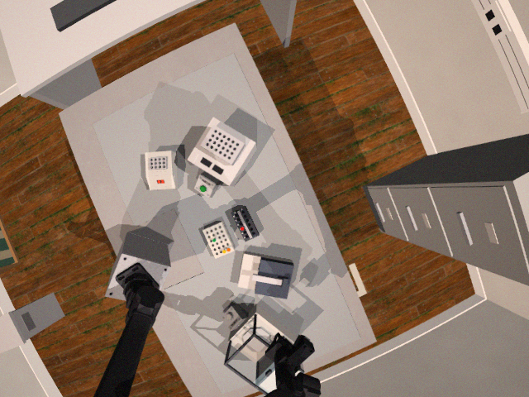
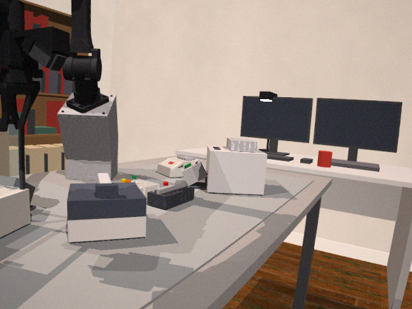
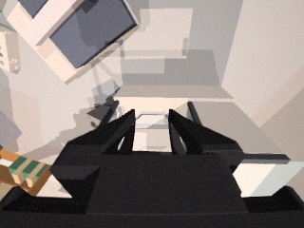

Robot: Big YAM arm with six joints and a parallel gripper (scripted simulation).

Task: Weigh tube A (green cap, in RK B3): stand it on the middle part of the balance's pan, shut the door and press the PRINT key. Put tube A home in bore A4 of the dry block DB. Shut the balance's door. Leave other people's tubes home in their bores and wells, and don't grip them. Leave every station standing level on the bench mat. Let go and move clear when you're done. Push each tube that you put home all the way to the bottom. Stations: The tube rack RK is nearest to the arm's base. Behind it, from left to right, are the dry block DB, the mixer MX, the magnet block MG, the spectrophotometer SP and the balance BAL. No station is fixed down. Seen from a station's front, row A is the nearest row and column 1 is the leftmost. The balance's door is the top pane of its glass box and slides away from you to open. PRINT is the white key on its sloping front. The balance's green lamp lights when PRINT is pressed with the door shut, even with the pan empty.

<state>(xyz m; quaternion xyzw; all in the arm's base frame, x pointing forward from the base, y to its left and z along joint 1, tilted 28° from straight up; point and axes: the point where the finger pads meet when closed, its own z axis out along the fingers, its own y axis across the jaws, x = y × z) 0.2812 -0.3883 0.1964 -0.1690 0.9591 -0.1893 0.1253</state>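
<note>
Right now the tube rack is 4 cm behind my hand, 39 cm to the left of it and 19 cm below it. Also, from my hand: spectrophotometer: 5 cm ahead, 17 cm to the left, 14 cm below; tinted glass pane: 10 cm behind, 12 cm to the right, 1 cm above; pale pan: 13 cm behind, 3 cm to the right, 13 cm below.
</note>
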